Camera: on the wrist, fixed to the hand. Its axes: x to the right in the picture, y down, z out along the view.
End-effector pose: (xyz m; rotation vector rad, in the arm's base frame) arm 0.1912 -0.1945 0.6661 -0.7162 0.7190 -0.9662
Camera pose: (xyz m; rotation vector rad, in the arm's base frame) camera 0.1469 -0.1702 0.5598 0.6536 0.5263 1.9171
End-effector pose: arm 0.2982 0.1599 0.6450 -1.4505 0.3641 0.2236
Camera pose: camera 0.2465 0.0799 0.5757 -0.5397 -1.6741 -2.4584
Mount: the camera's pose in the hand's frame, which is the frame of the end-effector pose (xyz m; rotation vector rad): -0.0163 0.0738 -0.0903 0.0392 -0.4372 3.0841
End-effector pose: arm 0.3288 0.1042 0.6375 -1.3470 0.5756 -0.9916
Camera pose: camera 0.2644 0.0651 0.5470 0.4599 1.2003 1.7102
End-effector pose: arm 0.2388 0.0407 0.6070 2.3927 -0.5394 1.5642
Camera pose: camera 0.1266 0.0117 0.6279 0.2239 1.9318 -0.0225
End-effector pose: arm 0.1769 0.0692 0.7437 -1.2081 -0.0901 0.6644
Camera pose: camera 0.1689 -0.0004 0.6490 -0.0112 -1.1905 -2.2539
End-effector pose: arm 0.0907 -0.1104 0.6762 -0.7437 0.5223 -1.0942
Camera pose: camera 0.0648 -0.1009 0.5617 0.4076 0.5417 1.8697
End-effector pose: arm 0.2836 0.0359 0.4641 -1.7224 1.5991 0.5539
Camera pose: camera 0.1952 -0.0185 0.5197 -1.8741 -1.8226 -1.2930
